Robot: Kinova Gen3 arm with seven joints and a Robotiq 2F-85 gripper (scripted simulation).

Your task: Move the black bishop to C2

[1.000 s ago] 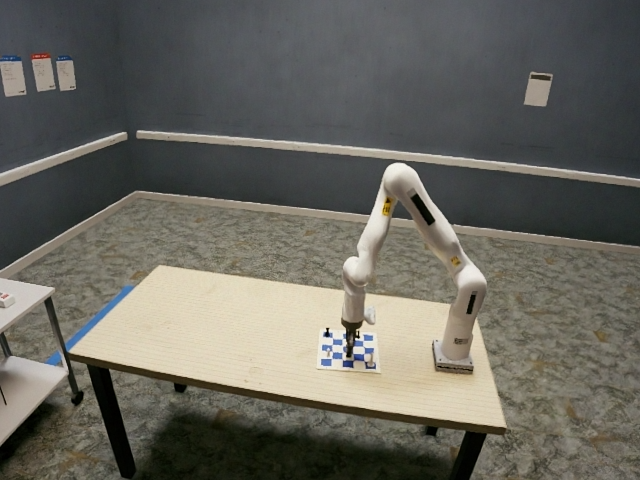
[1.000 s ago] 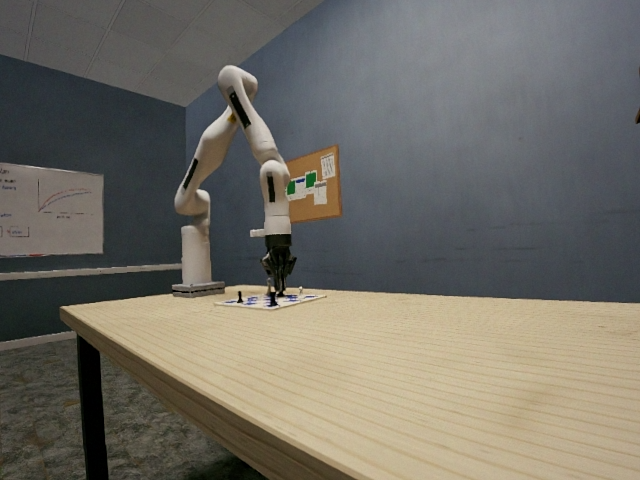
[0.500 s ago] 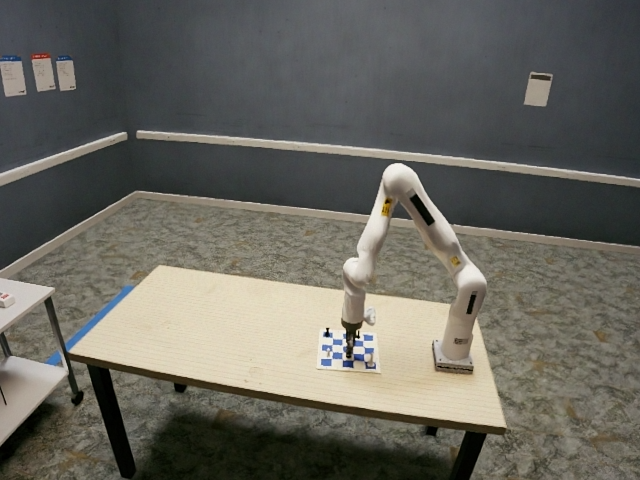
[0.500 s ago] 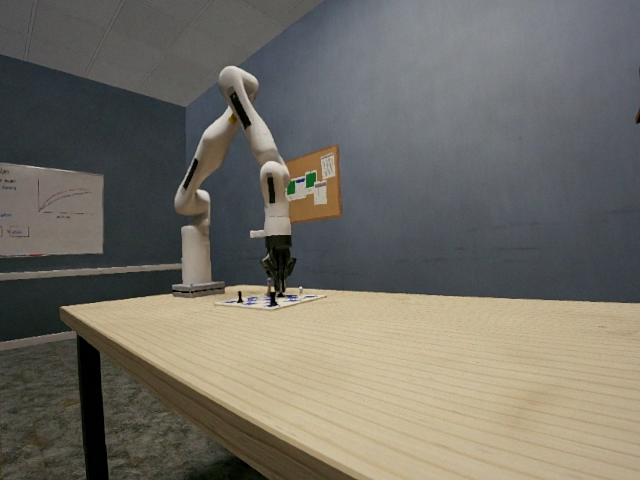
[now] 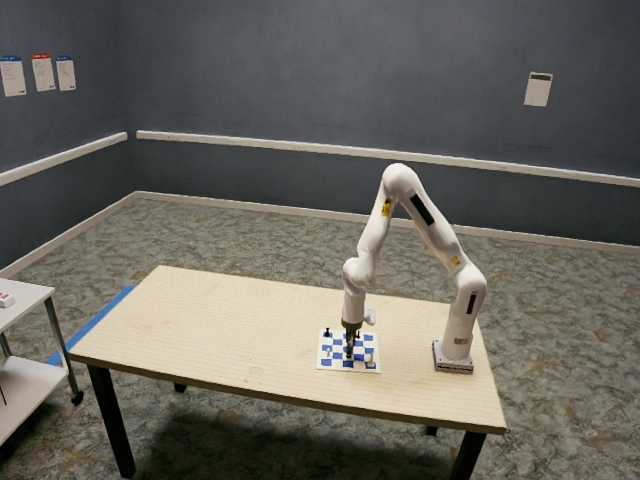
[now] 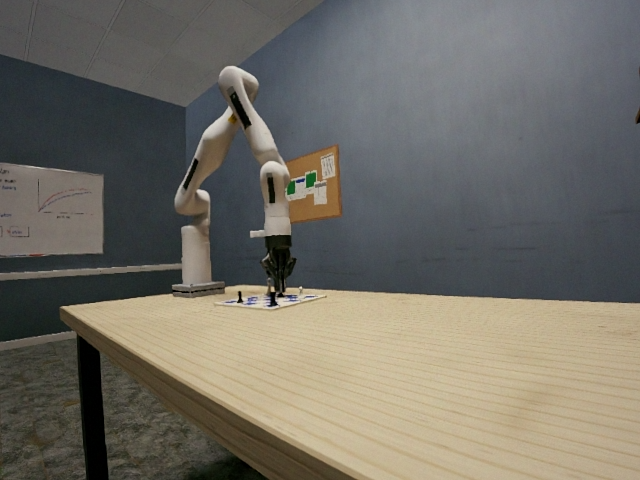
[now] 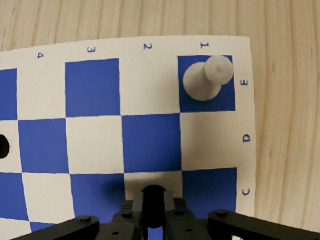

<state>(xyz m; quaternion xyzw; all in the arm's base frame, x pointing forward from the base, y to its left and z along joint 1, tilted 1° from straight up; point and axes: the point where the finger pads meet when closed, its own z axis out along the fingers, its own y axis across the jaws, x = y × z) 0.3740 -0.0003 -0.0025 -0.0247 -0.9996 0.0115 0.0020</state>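
Now: the chessboard 4 cm to the right of my hand and 4 cm below it. The rest, counted from my hand: black piece 4 cm behind, 11 cm to the right, 2 cm below; white chess piece 8 cm behind, 4 cm to the left, 1 cm below; white pawn 7 cm ahead, 2 cm below.
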